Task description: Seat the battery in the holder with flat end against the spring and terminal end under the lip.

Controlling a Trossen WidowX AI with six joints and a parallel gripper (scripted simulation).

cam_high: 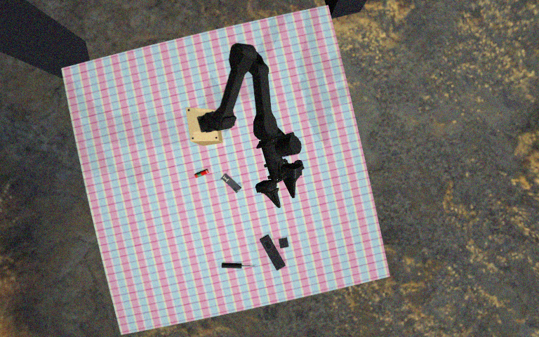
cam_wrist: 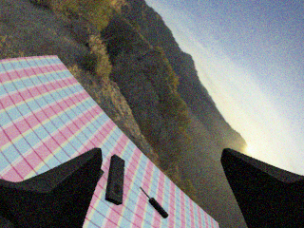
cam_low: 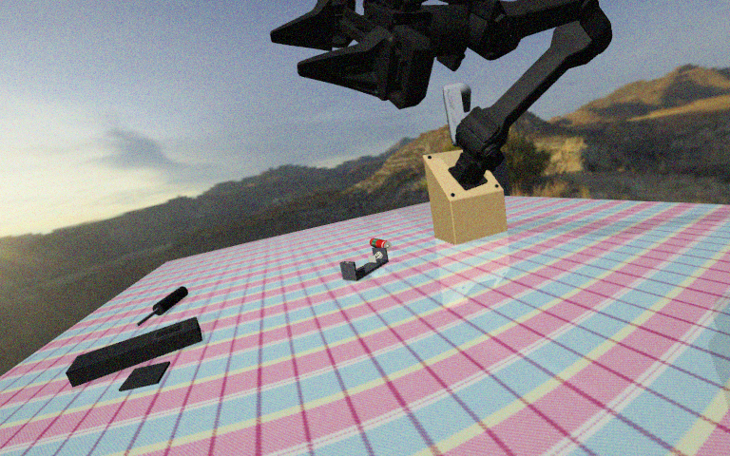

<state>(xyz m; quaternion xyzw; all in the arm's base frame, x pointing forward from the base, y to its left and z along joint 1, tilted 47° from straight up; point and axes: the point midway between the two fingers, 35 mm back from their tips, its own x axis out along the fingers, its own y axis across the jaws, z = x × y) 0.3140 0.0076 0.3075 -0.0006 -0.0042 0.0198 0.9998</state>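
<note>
My gripper tip is now 180 mm past the battery, 330 mm to the left of it and 280 mm above it. Also, from my gripper tip: long black bar: 250 mm ahead, 110 mm to the right, 280 mm below; then screwdriver: 270 mm ahead, 270 mm to the right, 280 mm below; then black plate: 220 mm ahead, 50 mm to the right, 290 mm below.
</note>
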